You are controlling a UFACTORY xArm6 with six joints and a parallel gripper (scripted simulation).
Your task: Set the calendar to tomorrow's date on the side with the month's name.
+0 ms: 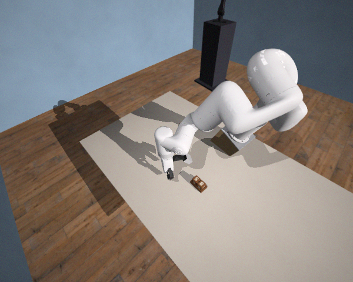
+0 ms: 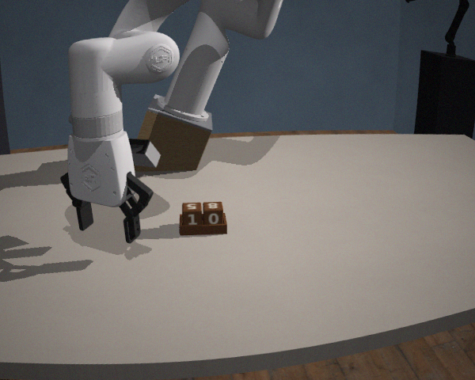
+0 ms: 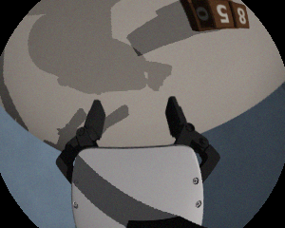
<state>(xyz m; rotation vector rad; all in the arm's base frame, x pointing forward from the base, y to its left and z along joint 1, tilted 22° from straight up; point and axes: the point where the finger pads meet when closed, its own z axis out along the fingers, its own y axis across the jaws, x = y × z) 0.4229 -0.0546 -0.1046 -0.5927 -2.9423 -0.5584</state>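
Right now the brown digit cube is 130 mm to the left of my hand, 80 mm behind it and 20 mm below it. From my hand the other things lie so: brown cube (160 mm to the left, 80 mm behind, 20 mm below); then brown calendar tray (140 mm to the left, 80 mm behind, 40 mm below).
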